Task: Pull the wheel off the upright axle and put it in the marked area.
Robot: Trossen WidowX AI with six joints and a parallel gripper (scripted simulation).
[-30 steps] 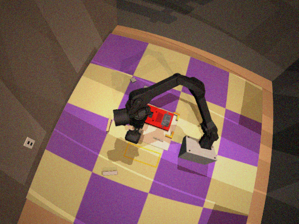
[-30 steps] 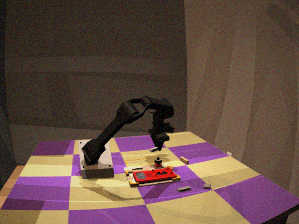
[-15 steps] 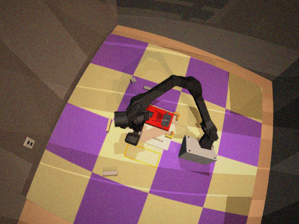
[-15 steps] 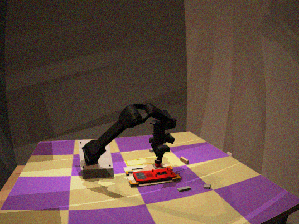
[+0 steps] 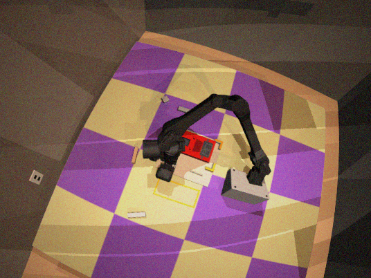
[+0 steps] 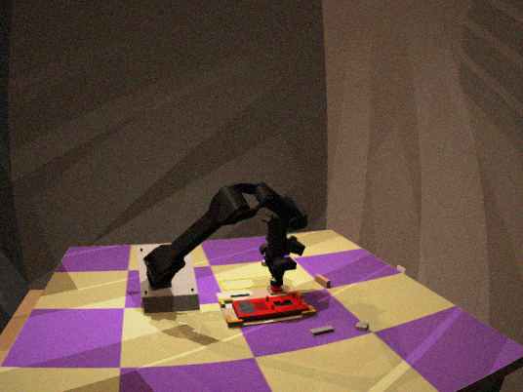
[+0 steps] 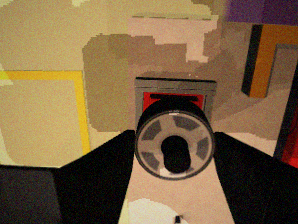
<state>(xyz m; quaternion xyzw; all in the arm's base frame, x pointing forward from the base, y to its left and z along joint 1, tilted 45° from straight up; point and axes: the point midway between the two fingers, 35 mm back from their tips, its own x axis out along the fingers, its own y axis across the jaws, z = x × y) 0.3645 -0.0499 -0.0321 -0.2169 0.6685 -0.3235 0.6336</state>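
Right now my gripper tip is right at the wheel. From my gripper tip the other things lie so: upright axle: right at my gripper tip; then tan block: 16 cm ahead, 1 cm to the right, 3 cm below.
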